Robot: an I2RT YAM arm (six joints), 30 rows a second.
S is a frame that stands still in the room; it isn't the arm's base.
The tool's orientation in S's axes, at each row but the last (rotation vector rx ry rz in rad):
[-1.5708, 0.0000, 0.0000]
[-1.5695, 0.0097, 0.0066]
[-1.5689, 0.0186, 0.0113]
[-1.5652, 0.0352, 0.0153]
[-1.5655, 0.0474, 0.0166]
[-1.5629, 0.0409, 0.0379]
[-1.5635, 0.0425, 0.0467]
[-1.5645, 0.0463, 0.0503]
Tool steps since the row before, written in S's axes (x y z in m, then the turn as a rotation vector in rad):
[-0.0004, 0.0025, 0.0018, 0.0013, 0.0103, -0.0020]
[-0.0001, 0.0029, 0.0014, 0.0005, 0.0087, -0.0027]
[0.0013, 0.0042, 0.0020, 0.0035, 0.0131, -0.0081]
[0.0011, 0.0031, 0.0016, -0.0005, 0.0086, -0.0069]
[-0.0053, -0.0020, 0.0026, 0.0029, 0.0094, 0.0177]
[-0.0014, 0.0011, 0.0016, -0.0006, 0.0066, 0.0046]
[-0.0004, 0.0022, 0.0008, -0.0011, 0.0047, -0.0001]
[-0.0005, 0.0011, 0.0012, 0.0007, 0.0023, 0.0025]
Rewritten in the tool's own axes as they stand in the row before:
[-0.0004, -0.0018, 0.0025, 0.0013, 0.0020, 0.0103]
[-0.0001, -0.0014, 0.0029, 0.0005, 0.0027, 0.0087]
[0.0012, -0.0020, 0.0042, 0.0036, 0.0081, 0.0131]
[0.0010, -0.0016, 0.0031, -0.0004, 0.0070, 0.0086]
[-0.0054, -0.0024, -0.0021, 0.0020, -0.0178, 0.0095]
[-0.0015, -0.0015, 0.0011, -0.0008, -0.0045, 0.0066]
[-0.0004, -0.0008, 0.0022, -0.0011, 0.0002, 0.0047]
[-0.0006, -0.0012, 0.0011, 0.0006, -0.0025, 0.0023]

